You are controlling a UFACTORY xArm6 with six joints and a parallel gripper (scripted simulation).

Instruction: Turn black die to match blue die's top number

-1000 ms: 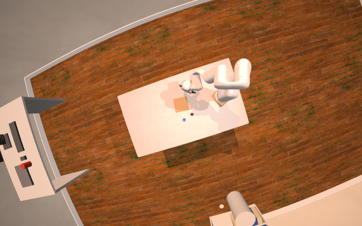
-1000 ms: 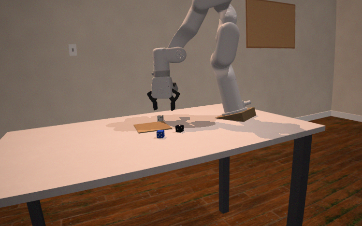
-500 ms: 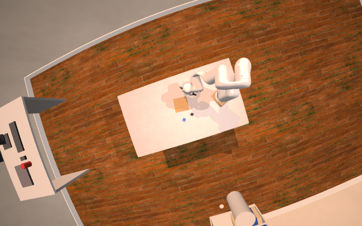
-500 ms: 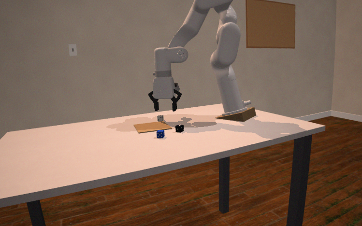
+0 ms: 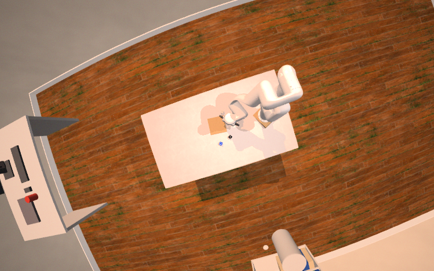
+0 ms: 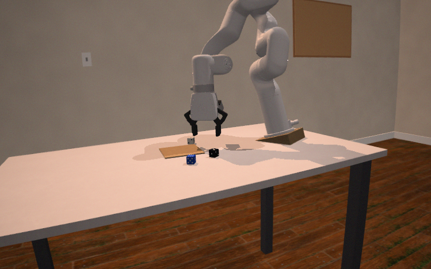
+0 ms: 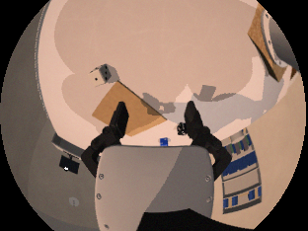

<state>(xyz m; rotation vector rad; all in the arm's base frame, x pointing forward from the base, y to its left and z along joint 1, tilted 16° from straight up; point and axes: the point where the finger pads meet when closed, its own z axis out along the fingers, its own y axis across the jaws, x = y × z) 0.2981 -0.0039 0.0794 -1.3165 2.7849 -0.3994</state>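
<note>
The black die is 13 cm to the left of my hand, 4 cm below it and 2 cm ahead of it. Also, from my hand: blue die 17 cm to the left, 11 cm ahead, 4 cm below; then mat 10 cm ahead, 5 cm below, 1 cm to the left; then white die 9 cm to the right, 4 cm below, 4 cm ahead.
</note>
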